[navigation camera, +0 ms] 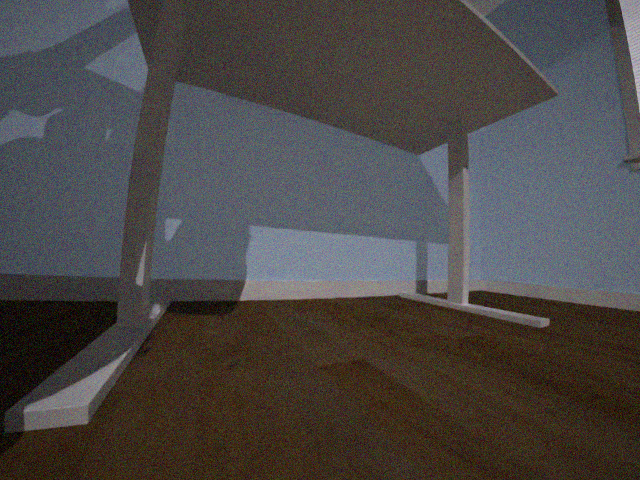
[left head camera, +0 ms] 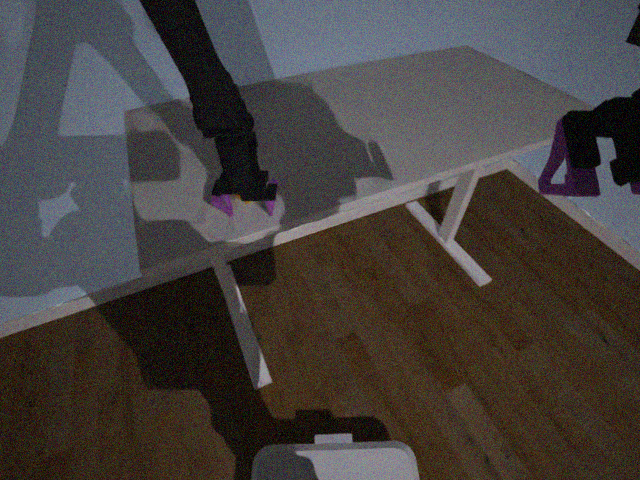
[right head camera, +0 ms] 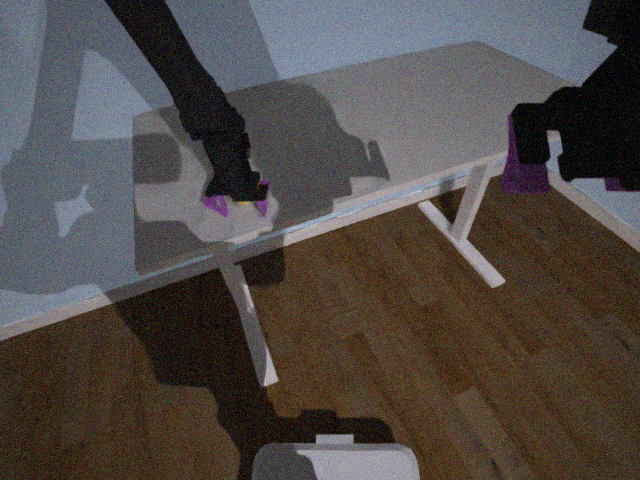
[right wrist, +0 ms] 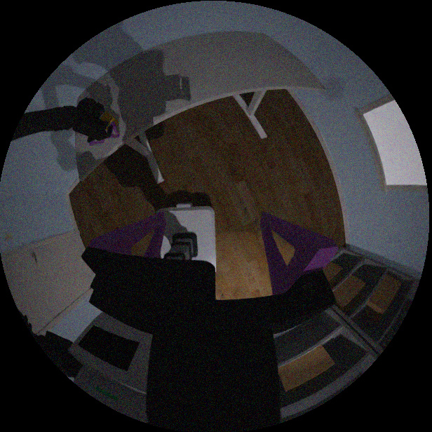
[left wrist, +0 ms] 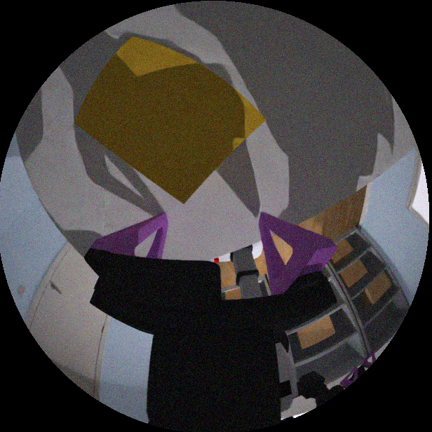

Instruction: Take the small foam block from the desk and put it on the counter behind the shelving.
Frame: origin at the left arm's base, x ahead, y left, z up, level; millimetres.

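Seen in the pictures: left gripper, fingertip midpoint: [left head camera: 251, 214] [right head camera: 245, 215]; right gripper, fingertip midpoint: [left head camera: 586, 187] [right head camera: 555, 184].
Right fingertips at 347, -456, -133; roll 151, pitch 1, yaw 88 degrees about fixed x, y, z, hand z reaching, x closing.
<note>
A point is followed by its place in that frame, as x, y, z.
The yellow foam block [left wrist: 165, 115] [right wrist: 107, 117] lies on the pale desk [left head camera: 439, 93] {1281, -642, -460} [right head camera: 439, 87] {1305, -630, -460} [right wrist: 225, 60], near its left end. In both head views my left gripper mostly hides it. My left gripper [left head camera: 250, 212] {661, -37, -458} [right head camera: 244, 212] {661, -37, -458} [left wrist: 212, 217] is open and empty, low over the desk by its front edge. In the left wrist view the block lies beyond the fingertips, not between them. My right gripper [left head camera: 611, 192] [right head camera: 571, 187] {347, -456, -133} [right wrist: 212, 217] is open and empty, off to the right, high above the floor. I cannot make out the counter.
Shelving [left wrist: 352, 312] [right wrist: 355, 330] with brown boxes stands at the lower right of both wrist views. The desk's leg [left head camera: 242, 320] {878, 176, -1348} [navigation camera: 142, 206] {879, 174, -1099} and the other leg [navigation camera: 458, 232] {1383, -926, -1051} stand on the wooden floor [left head camera: 361, 330] {844, -389, -1410}. My white base [left head camera: 367, 459] {268, -328, -1150} is before the desk. Walls lie behind it.
</note>
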